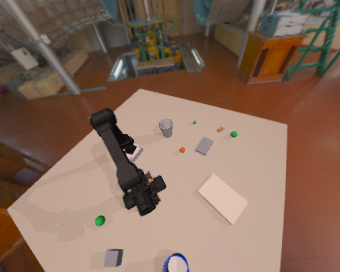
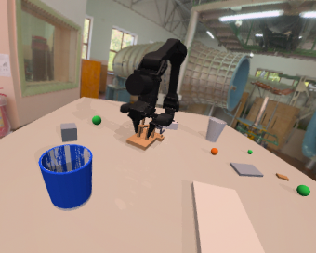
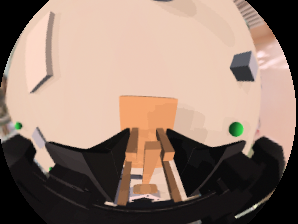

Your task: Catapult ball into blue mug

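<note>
Right now my gripper tip is 80 mm short of the orange ball, 310 mm to the right of it and 30 mm above it. From my gripper tip the other things lie so: green ball (200 mm behind, 170 mm to the right, 30 mm below); grey cube (50 mm behind, 260 mm to the right, 20 mm below); wooden catapult (40 mm behind, 60 mm to the left, 20 mm above).
</note>
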